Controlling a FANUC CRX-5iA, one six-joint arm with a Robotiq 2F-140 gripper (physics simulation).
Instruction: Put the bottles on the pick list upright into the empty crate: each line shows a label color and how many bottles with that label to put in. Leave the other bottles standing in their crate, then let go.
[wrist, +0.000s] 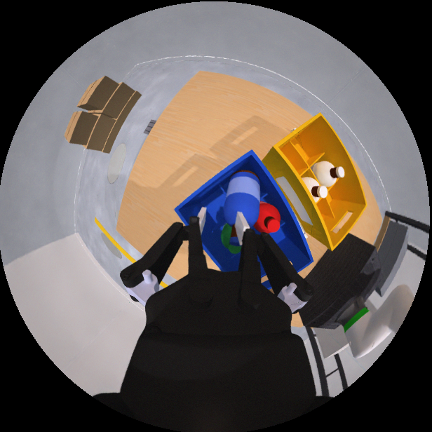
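My gripper (220, 216) is partly open with nothing between its fingers, over the blue crate (214, 185). Its right fingertip overlaps the lower end of a blue bottle (242, 202) with a pale band; whether they touch I cannot tell. A red bottle (267, 216) with a red cap stands to the right of the blue one in that crate. A green shape (227, 242), perhaps a bottle, shows behind the right finger and is mostly hidden. The yellow crate (359, 204) holds two white bottles (324, 172) (310, 187) with dark necks and white caps. The pick list does not show.
Both crates stand side by side on the wooden table (175, 125), their walls close together. A black block (340, 280) is beyond their lower right ends, near a pale arm part with a green ring (356, 320). Cardboard boxes (105, 115) lie on the floor at upper left.
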